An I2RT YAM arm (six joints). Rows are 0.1 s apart.
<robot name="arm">
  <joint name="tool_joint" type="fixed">
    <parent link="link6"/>
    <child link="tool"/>
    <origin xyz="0 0 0" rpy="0 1.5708 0"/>
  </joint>
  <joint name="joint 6" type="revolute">
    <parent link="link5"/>
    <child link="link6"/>
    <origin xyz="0.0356 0 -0.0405" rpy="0 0 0"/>
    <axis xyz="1 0 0"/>
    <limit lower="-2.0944" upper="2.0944"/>
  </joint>
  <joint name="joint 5" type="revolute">
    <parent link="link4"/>
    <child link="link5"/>
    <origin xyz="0.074 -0.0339 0.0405" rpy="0 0 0"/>
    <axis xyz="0 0 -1"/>
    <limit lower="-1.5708" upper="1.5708"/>
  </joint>
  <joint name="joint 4" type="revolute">
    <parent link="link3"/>
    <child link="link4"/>
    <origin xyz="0.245 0.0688 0.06" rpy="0 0 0"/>
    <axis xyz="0 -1 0"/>
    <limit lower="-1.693" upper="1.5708"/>
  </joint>
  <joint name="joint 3" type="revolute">
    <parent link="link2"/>
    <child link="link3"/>
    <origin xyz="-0.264 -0.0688 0" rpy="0 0 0"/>
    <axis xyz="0 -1 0"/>
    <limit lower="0" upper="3.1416"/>
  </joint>
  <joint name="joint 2" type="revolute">
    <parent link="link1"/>
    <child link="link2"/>
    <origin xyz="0.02 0.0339 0.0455" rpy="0 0 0"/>
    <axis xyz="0 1 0"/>
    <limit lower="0" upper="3.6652"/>
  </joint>
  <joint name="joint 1" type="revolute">
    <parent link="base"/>
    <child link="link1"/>
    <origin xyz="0 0 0.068" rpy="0 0 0"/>
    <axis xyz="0 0 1"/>
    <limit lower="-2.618" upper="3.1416"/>
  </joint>
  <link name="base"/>
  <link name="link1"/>
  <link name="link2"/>
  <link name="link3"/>
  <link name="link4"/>
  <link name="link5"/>
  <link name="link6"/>
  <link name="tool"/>
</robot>
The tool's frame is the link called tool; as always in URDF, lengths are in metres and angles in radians.
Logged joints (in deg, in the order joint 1, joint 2, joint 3, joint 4, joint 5, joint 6), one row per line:
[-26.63, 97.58, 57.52, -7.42, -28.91, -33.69]
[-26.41, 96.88, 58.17, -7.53, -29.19, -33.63]
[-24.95, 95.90, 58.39, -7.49, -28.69, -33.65]
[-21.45, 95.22, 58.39, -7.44, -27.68, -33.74]
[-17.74, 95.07, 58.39, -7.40, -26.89, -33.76]
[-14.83, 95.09, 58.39, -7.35, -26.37, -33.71]
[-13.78, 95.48, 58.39, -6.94, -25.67, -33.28]
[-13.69, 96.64, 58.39, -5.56, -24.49, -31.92]
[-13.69, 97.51, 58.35, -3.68, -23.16, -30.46]
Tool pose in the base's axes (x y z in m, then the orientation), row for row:
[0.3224, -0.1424, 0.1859, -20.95, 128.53, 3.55]
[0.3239, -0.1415, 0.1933, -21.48, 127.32, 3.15]
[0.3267, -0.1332, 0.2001, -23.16, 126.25, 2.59]
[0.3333, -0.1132, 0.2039, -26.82, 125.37, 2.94]
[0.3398, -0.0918, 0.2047, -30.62, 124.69, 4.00]
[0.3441, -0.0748, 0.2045, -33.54, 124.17, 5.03]
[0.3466, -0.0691, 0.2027, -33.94, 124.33, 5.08]
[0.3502, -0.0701, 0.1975, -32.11, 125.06, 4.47]
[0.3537, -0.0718, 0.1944, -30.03, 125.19, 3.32]
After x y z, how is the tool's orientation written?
As a rotation vector, in degrees.
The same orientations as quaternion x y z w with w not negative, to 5 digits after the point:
[-0.14591, 0.89517, 0.02472, 0.42045]
[-0.15021, 0.89033, 0.02203, 0.42927]
[-0.16240, 0.88530, 0.01816, 0.43537]
[-0.18816, 0.87957, 0.02063, 0.43648]
[-0.21466, 0.87413, 0.02804, 0.43478]
[-0.23491, 0.86967, 0.03523, 0.43273]
[-0.23749, 0.86997, 0.03555, 0.43067]
[-0.22451, 0.87441, 0.03125, 0.42898]
[-0.21028, 0.87661, 0.02325, 0.43221]

